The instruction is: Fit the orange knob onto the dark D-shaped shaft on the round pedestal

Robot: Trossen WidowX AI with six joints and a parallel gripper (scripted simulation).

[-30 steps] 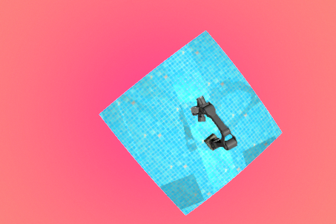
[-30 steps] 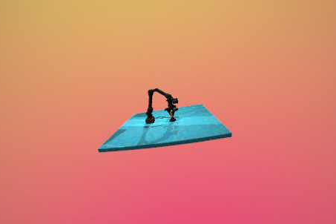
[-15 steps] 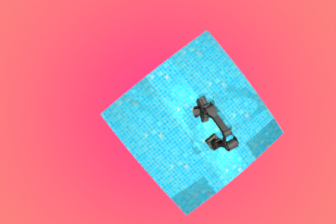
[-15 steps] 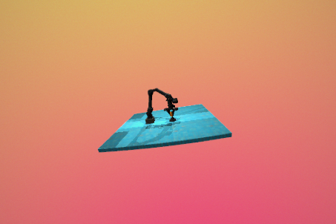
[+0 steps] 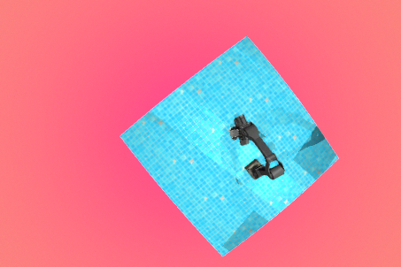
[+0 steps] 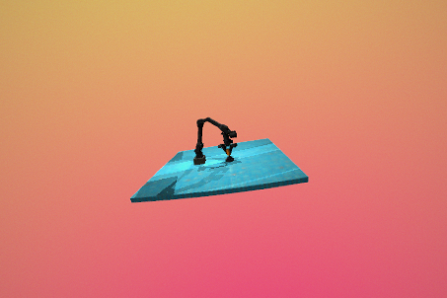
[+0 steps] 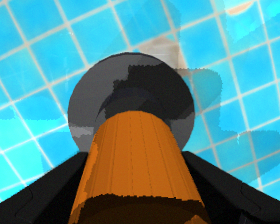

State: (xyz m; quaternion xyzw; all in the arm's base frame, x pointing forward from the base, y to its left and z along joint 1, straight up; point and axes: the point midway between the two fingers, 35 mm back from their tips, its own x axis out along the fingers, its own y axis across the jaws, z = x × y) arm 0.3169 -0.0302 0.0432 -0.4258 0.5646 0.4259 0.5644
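My gripper tip is now 20 mm below the orange knob. From my gripper tip the other things lie so: round pedestal: 40 mm below.
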